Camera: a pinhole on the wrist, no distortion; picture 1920 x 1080 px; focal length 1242.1 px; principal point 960.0 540.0 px. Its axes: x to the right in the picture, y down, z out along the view. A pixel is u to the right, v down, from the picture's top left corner.
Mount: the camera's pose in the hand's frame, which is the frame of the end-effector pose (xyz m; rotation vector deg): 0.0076 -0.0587 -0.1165 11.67 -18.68 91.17
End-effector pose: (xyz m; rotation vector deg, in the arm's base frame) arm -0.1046 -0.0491 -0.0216 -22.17 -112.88 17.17
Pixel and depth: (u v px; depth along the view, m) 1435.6 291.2 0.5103
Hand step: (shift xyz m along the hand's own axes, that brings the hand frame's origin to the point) 0.0641 -0.0406 0.4362
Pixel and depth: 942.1 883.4 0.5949
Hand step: -0.1974 -0.2674 0.4271
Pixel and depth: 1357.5 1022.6 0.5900
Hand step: -0.2713 -0.0811 0.4818
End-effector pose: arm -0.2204 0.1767 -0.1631 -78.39 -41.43 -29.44
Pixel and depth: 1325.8 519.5 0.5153
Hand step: -0.0274 -0.0856 0.4189
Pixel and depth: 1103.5 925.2 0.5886
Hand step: -0.2187 -0.1935 0.4448
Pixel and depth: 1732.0 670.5 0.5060
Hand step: -0.0963 0.0695 0.4584
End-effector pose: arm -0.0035 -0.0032 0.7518 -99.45 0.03 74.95
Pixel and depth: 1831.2 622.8 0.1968
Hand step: -0.0261 0.0062 0.1129
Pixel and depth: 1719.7 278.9 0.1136
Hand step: 0.0200 -0.0301 0.0152
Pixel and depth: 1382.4 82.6 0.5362
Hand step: 0.1579 -0.0592 0.4642
